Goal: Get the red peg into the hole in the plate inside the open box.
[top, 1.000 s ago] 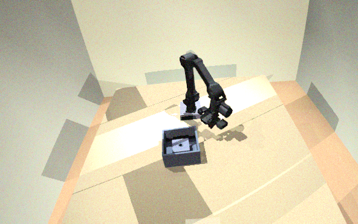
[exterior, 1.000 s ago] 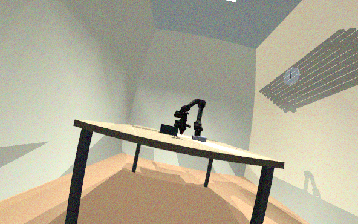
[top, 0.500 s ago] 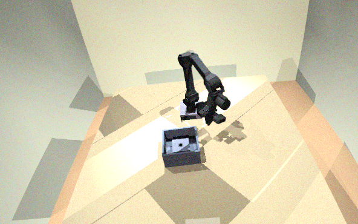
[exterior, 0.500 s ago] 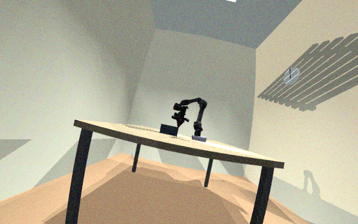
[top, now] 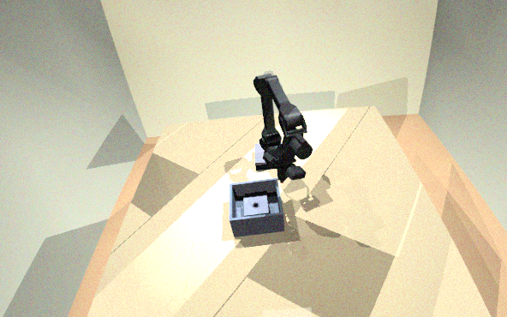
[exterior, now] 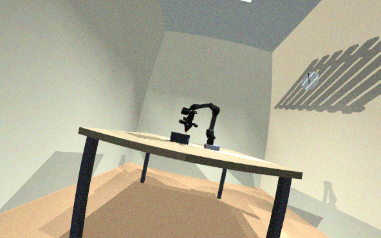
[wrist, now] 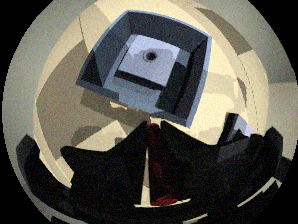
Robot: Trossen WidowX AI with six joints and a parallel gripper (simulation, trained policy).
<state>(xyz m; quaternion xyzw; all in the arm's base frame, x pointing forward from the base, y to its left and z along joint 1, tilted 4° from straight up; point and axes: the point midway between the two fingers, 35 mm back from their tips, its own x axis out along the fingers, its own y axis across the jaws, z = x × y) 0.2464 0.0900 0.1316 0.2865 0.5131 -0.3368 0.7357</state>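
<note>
Now: the pale plate 9 cm to the right of my gripper tip, 8 cm below it and 7 cm ahead of it. From my gripper tip the other things lie so: blue-grey box (10 cm below, 9 cm to the right, 7 cm ahead); red peg (3 cm above, 1 cm to the left, 1 cm behind).
</note>
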